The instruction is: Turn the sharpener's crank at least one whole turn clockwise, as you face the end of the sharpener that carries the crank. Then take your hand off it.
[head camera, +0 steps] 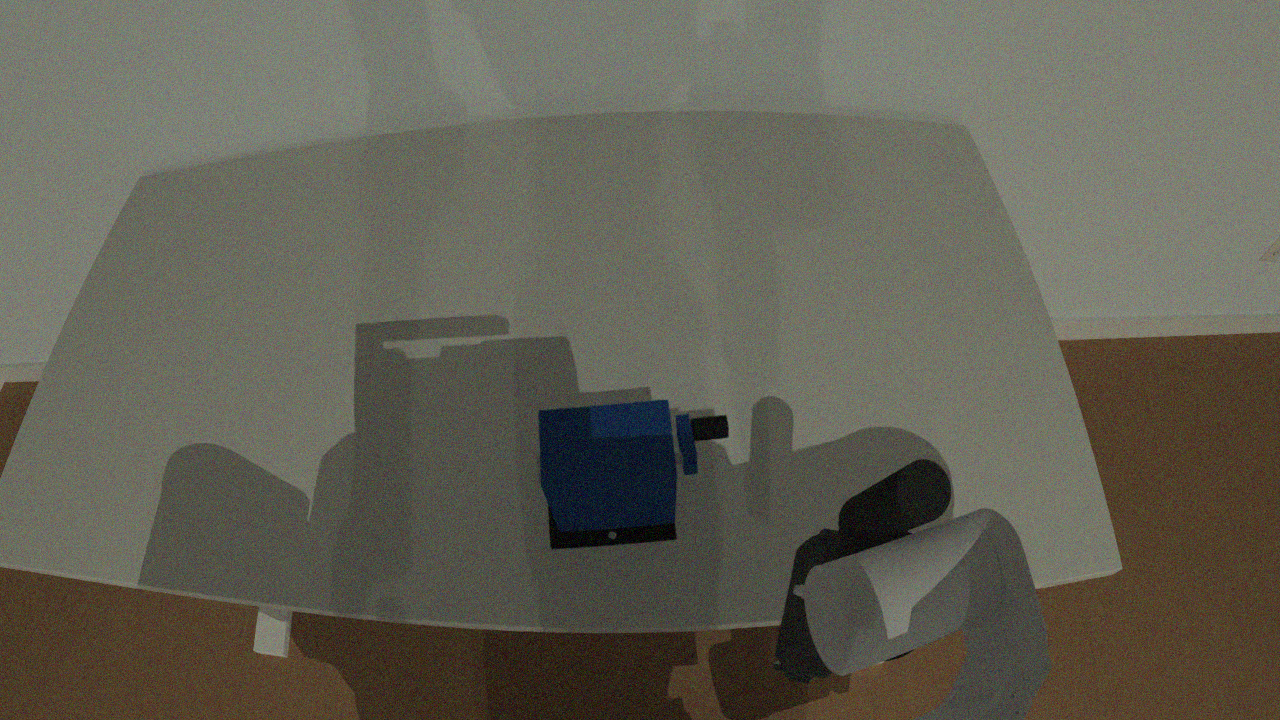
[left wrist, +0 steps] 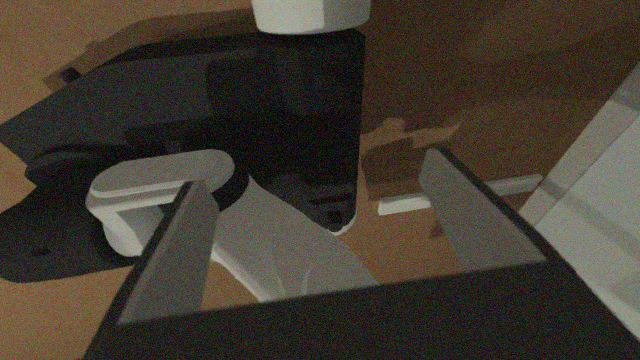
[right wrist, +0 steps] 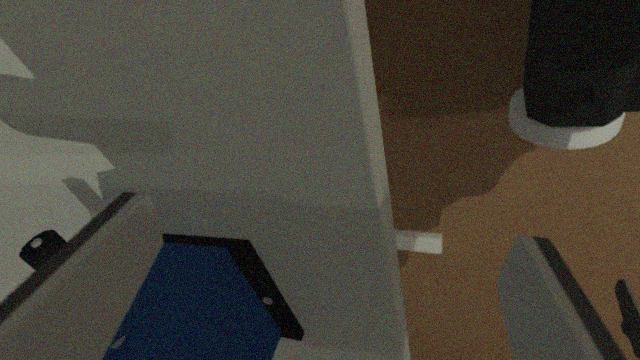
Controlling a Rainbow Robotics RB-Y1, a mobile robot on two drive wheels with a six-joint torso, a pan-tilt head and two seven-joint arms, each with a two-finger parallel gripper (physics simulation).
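Places are measured from the robot's base along level axes (x ahead, y left, z up), in millimetres.
Pixels of known places: left gripper, fingertip midpoint: (left wrist: 318,179); right gripper, fingertip midpoint: (right wrist: 325,238).
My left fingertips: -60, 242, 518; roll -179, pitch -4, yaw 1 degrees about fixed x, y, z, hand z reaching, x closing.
Behind a point stands the place of what it marks, as x, y, z.
The blue sharpener (head camera: 608,470) {326, 23, 849} (right wrist: 195,300) {318, -33, 770} stands on the table with a black base strip. Its crank is at its right side in the head view: a blue crank arm (head camera: 686,445) and a black crank handle (head camera: 710,427) {392, -72, 791} (right wrist: 44,249) {387, -89, 784}, which is at the upper end of the arm there. My right gripper (right wrist: 325,238) {201, -136, 793} is open and empty, well apart from the crank, near the table's front right in the head view; its fingers are mostly hidden there. In the right wrist view one finger covers part of the crank. My left gripper (left wrist: 318,179) {-60, 242, 518} is open and empty, beside the table.
The pale table (head camera: 850,268) {640, -280, 721} (right wrist: 250,125) {265, -127, 721} (left wrist: 600,200) {1000, -390, 183} has its front edge near the sharpener's base. A white table foot (head camera: 273,631) shows below that edge. My dark robot base (left wrist: 290,100) {-62, 143, 189} lies beyond the left fingers. A wall rises behind the table.
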